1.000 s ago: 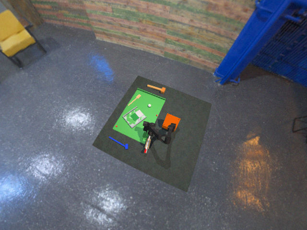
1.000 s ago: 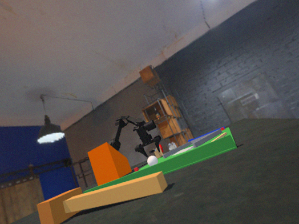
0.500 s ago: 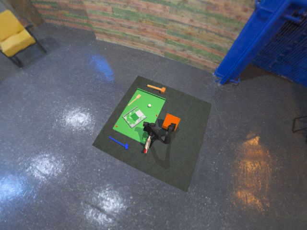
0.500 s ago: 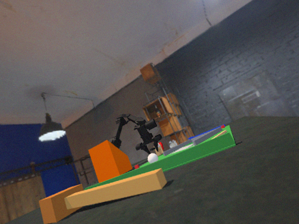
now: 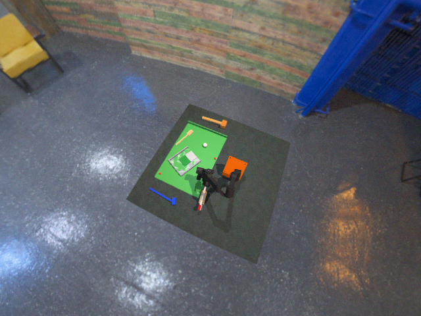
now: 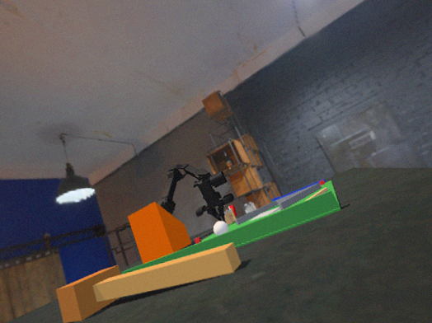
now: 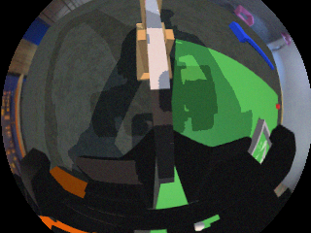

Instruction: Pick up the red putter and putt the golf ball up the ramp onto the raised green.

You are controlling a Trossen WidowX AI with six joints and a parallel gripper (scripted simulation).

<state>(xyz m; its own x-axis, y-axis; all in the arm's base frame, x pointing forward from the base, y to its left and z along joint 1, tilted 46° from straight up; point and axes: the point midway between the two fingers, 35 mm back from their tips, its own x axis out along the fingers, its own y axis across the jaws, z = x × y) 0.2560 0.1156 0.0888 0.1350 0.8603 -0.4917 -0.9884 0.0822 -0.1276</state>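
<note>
The red putter lies 11 cm to the left of my gripper tip, 3 cm above it and 1 cm behind it. Round my gripper tip: white golf ball: 40 cm to the right, 13 cm ahead, 1 cm below; then blue putter: 35 cm ahead, 22 cm to the left, 2 cm below.
</note>
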